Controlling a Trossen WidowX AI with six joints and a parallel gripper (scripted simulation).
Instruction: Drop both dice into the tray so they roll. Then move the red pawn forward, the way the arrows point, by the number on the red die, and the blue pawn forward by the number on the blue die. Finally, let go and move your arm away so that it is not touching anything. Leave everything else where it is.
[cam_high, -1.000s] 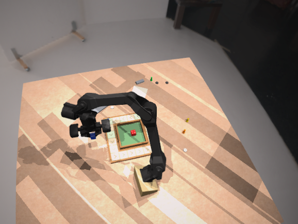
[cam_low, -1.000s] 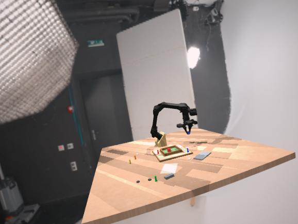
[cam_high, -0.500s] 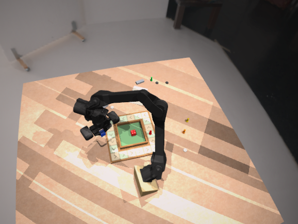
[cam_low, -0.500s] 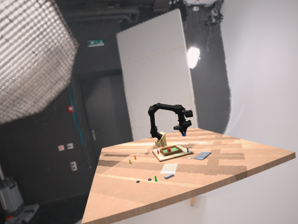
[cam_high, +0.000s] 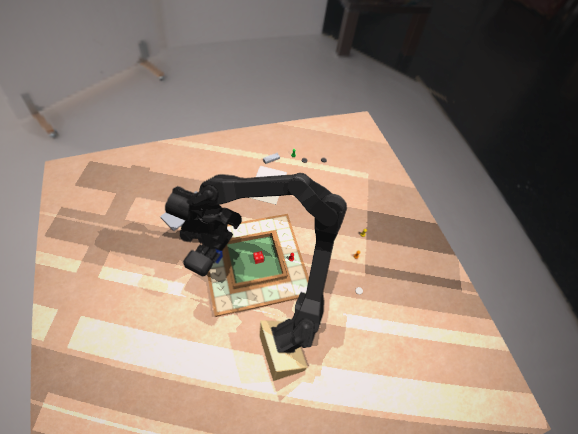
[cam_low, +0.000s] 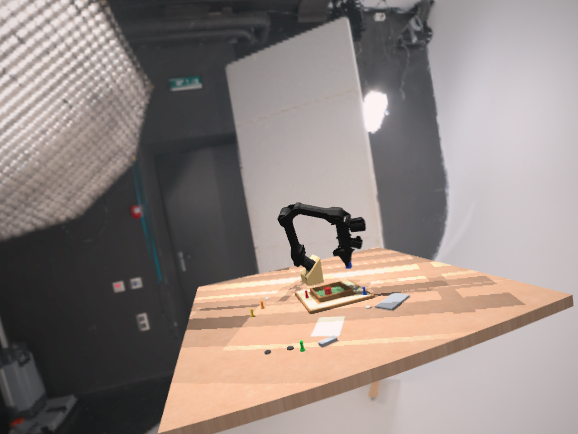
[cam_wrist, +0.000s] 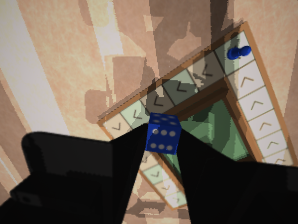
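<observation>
The red pawn is 1 cm behind my gripper tip, 22 cm to the right of it and 9 cm below it. From my gripper tip the other things lie so: blue pawn: 13 cm ahead, 9 cm below; then orange pawn: 4 cm behind, 42 cm to the right, 10 cm below; then grey plate: 25 cm ahead, 6 cm to the left, 11 cm below.
</observation>
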